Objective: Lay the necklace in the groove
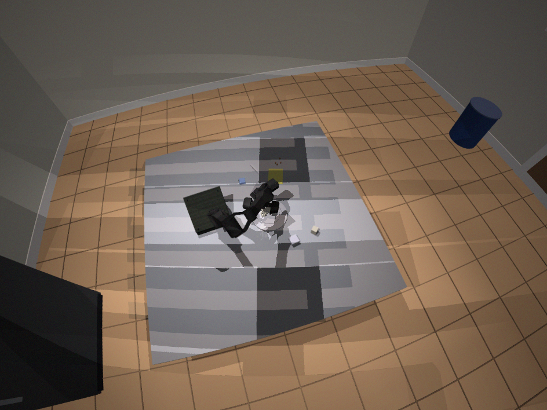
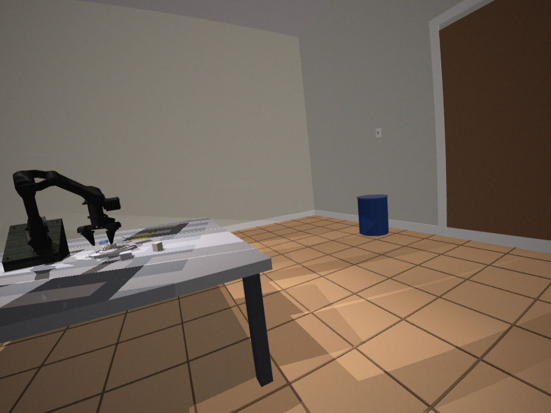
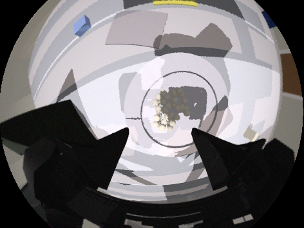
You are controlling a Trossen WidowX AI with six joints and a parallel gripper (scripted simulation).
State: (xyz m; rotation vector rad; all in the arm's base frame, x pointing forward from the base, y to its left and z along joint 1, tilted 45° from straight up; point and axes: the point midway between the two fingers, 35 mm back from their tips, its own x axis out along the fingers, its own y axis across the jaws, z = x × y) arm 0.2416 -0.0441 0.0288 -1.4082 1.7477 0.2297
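The round bead board is 40 mm ahead of my gripper tip, 10 mm to the right of it and 30 mm below it. From my gripper tip the other things lie so: grey card: 50 mm ahead, 170 mm to the left, 40 mm below; blue block: 40 mm behind, 270 mm to the left, 30 mm below; white block: 110 mm ahead, 200 mm to the right, 30 mm below.
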